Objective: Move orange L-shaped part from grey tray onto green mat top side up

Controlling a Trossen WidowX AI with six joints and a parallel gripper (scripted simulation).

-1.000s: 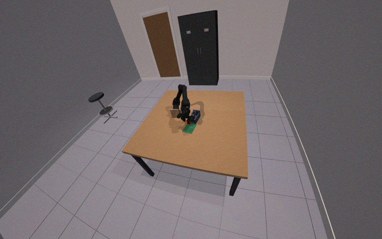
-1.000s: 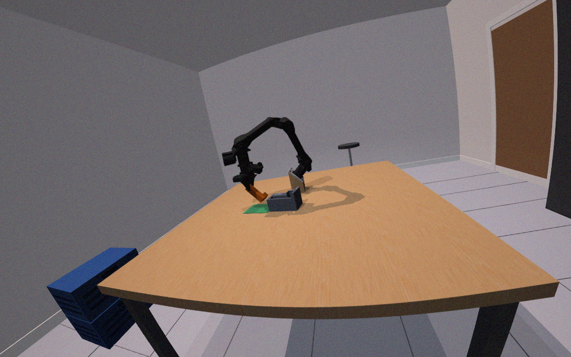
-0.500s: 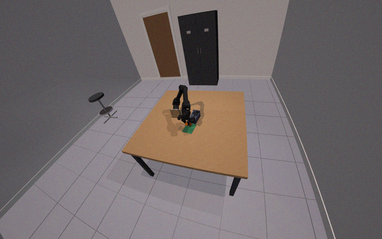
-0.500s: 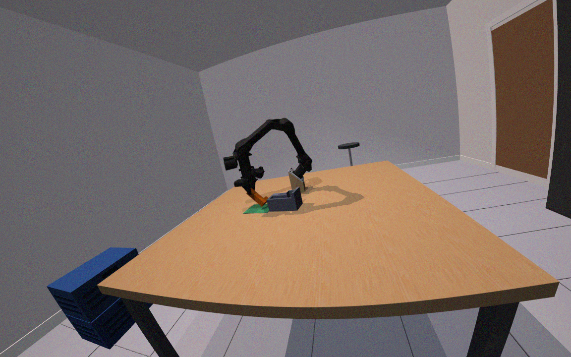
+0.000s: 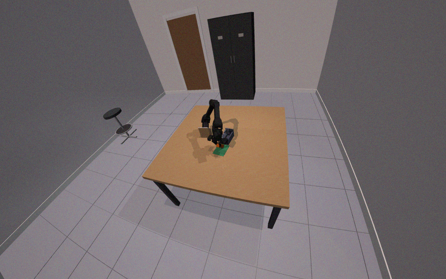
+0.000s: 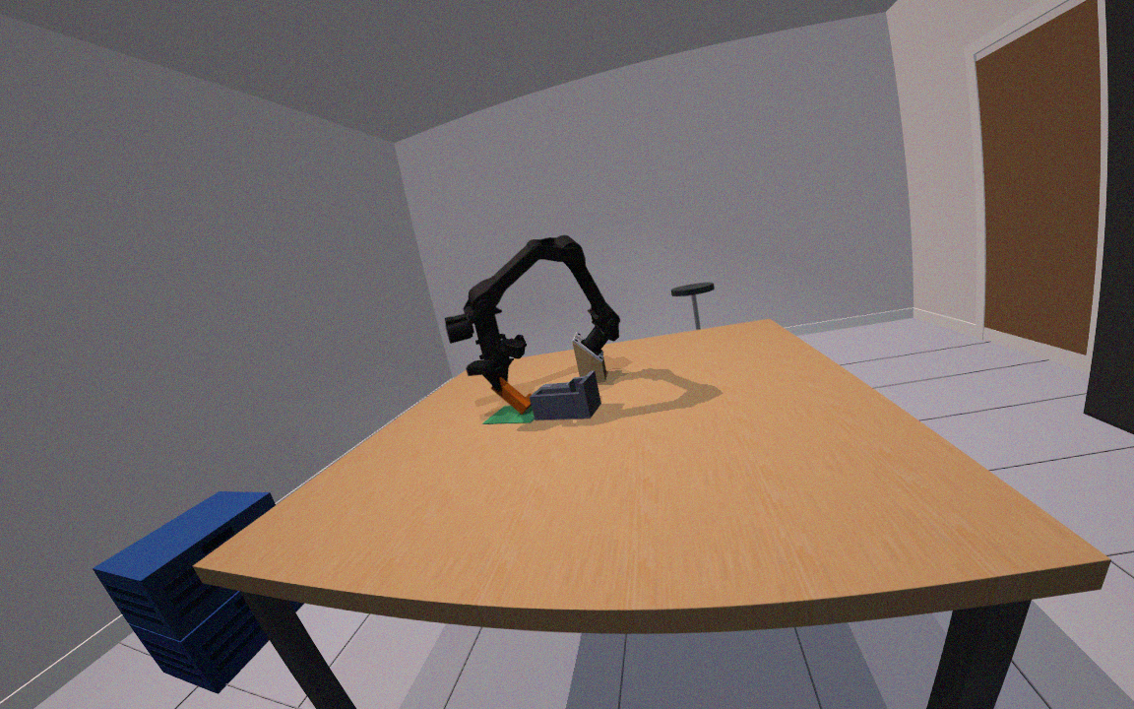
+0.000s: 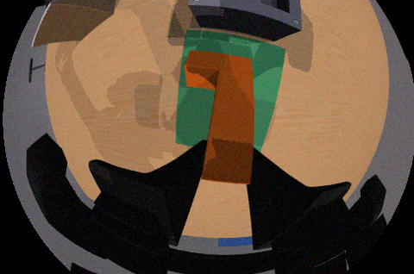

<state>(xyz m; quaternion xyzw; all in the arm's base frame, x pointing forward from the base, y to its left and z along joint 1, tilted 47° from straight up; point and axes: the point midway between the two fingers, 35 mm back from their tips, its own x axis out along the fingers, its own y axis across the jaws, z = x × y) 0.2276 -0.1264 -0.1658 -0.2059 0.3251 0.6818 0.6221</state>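
The orange L-shaped part lies 30 mm to the left of my gripper tip, 30 mm below it and 10 mm behind it. Round my gripper tip: green mat 90 mm below, 20 mm to the left.
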